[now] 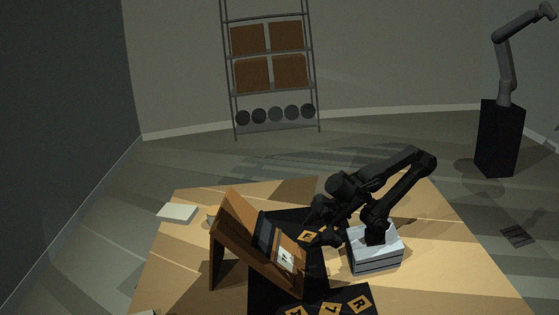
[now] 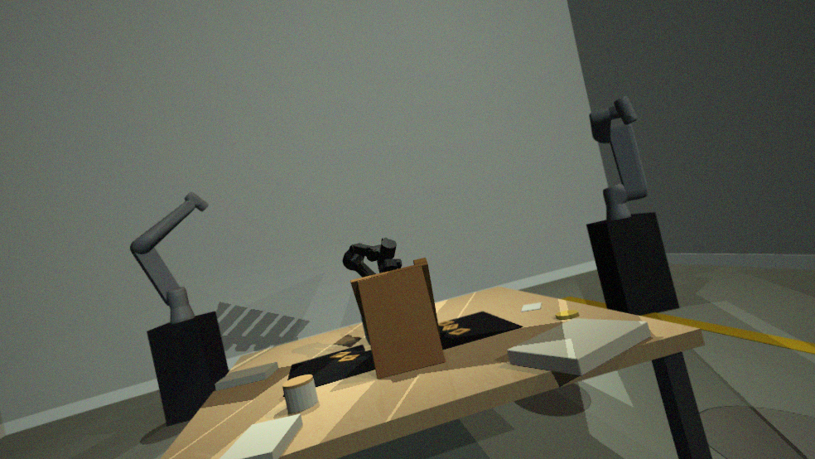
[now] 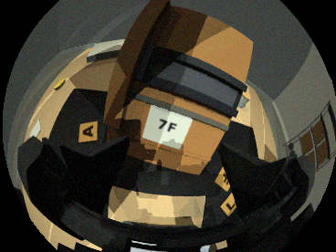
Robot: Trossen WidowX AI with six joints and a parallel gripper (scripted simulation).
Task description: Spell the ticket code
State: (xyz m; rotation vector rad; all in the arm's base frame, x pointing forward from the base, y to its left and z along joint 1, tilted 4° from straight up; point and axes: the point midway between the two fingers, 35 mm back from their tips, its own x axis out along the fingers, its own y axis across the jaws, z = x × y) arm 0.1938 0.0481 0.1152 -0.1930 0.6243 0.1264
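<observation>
Right now the white ticket is 90 mm below my gripper tip, 70 mm ahead of it and 10 mm to the left of it. From my gripper tip the other things lie so: card: 500 mm to the left, 160 mm below, 110 mm behind; then yellow disc: 540 mm to the left, 160 mm below, 140 mm ahead.
</observation>
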